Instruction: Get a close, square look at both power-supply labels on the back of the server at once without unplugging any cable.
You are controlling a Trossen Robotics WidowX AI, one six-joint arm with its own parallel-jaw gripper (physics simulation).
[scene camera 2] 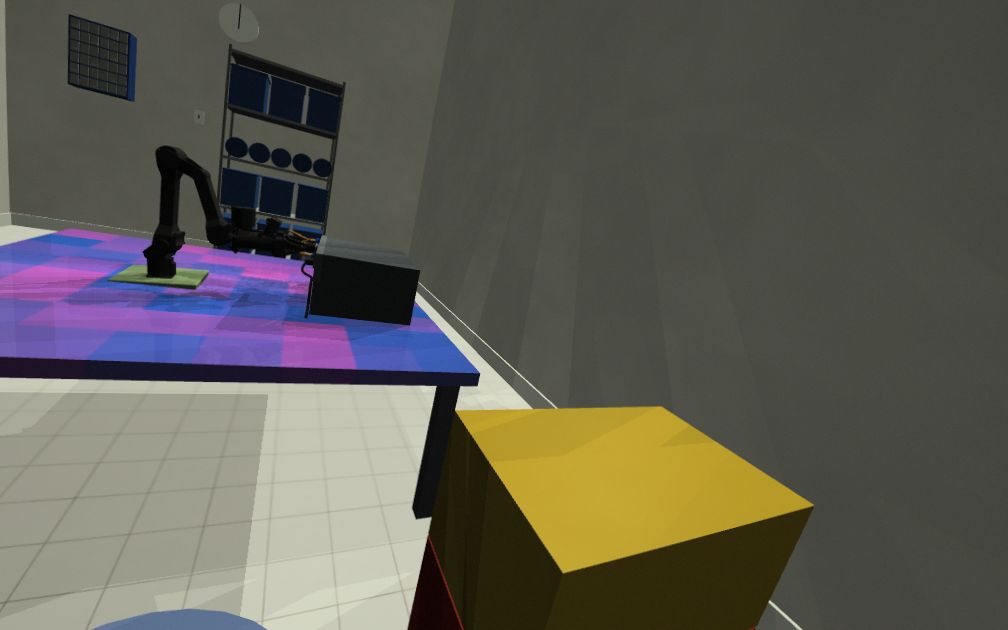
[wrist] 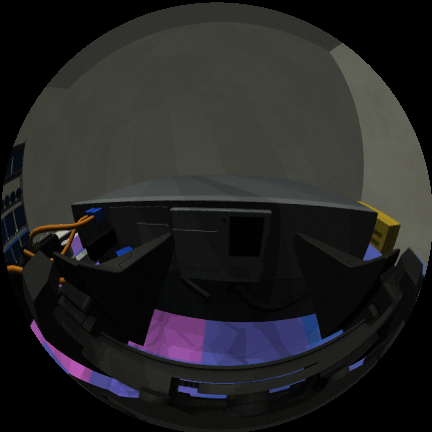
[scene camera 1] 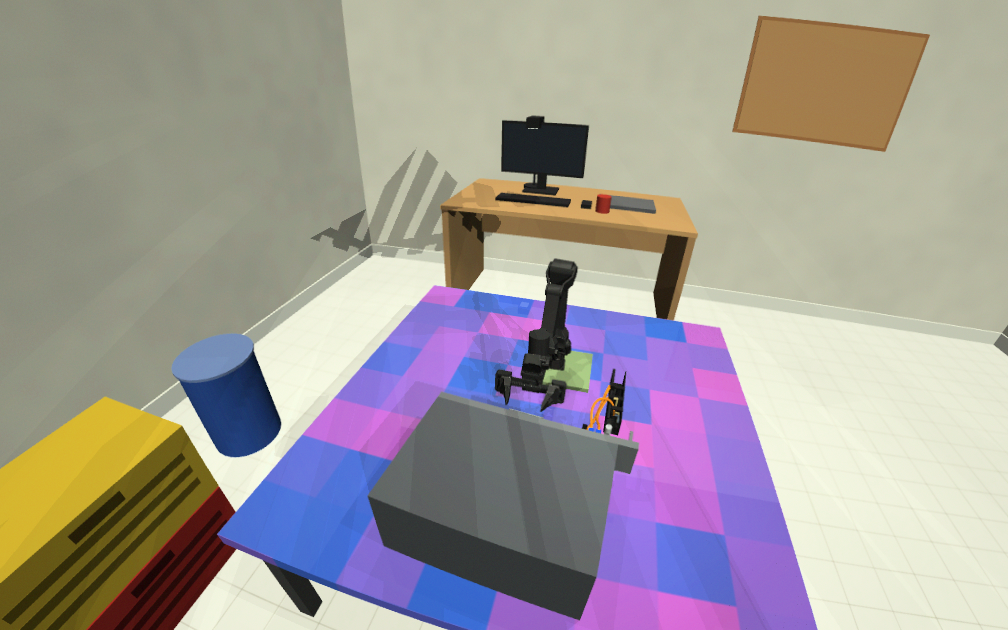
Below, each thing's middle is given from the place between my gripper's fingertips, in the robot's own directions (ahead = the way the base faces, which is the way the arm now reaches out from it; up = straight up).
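Black rack piece [scene camera 1: 612,424] at present 20 mm below my hand, 100 mm behind it and 230 mm to the left of it.
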